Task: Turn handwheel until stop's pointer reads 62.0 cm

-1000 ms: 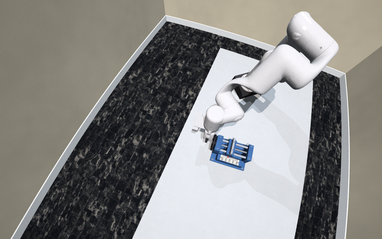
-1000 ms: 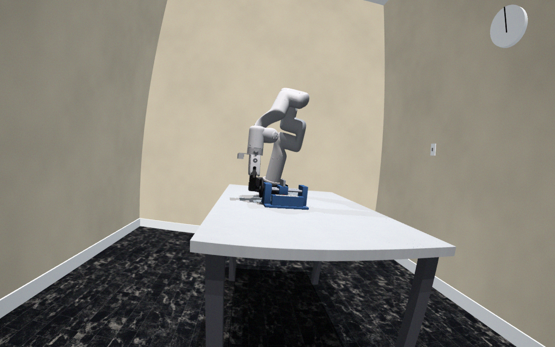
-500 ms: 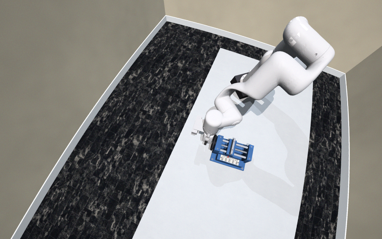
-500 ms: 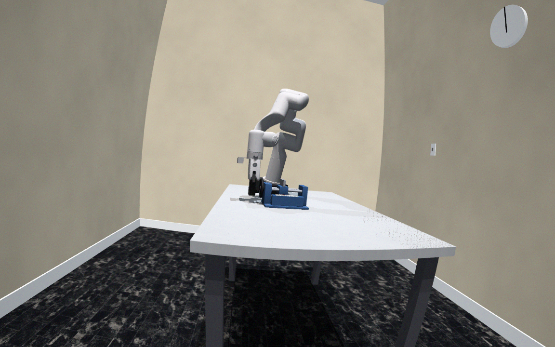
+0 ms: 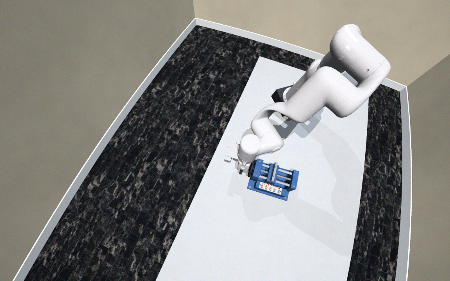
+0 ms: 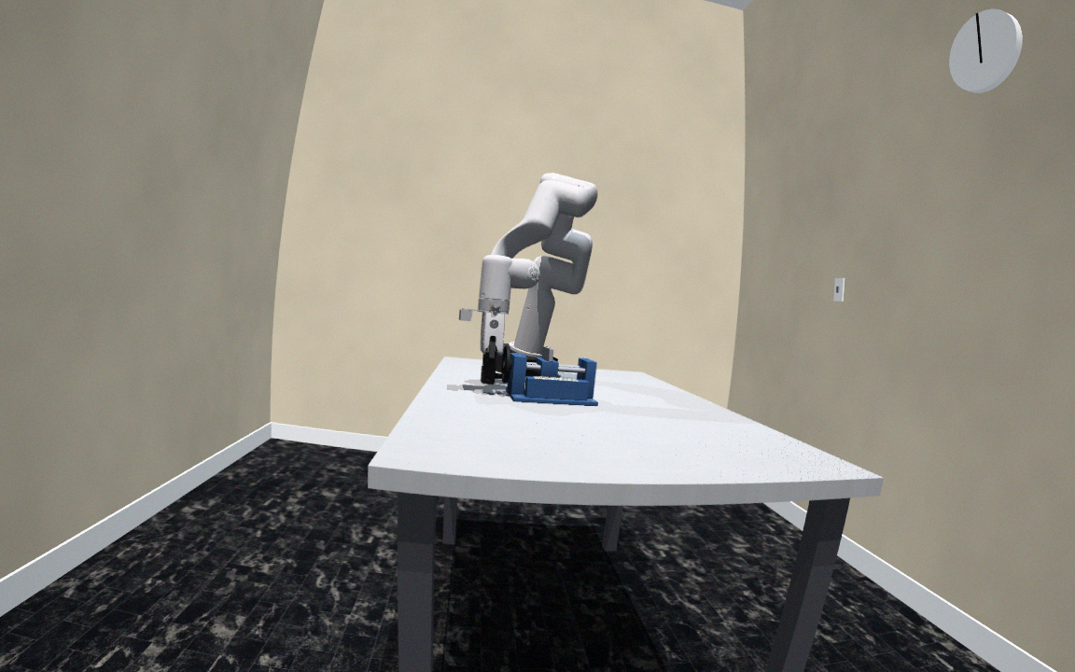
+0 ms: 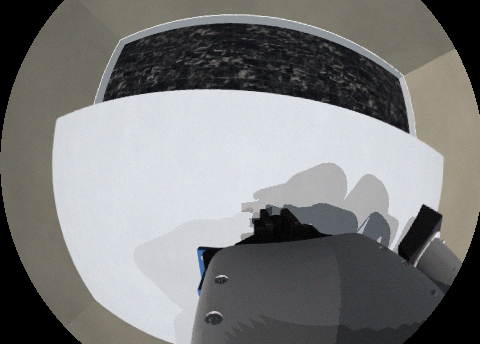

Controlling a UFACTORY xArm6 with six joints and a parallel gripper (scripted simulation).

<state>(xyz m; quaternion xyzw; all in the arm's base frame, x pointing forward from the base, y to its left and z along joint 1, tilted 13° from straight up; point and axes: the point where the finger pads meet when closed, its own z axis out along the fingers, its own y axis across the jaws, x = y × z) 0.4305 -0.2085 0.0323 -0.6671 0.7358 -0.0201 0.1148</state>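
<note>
Now: hand 14 cm to the right of the stop, 5 cm below it and 3 cm short of it. The rest, counted from my hand: handwheel: 2 cm to the left, 1 cm above.
</note>
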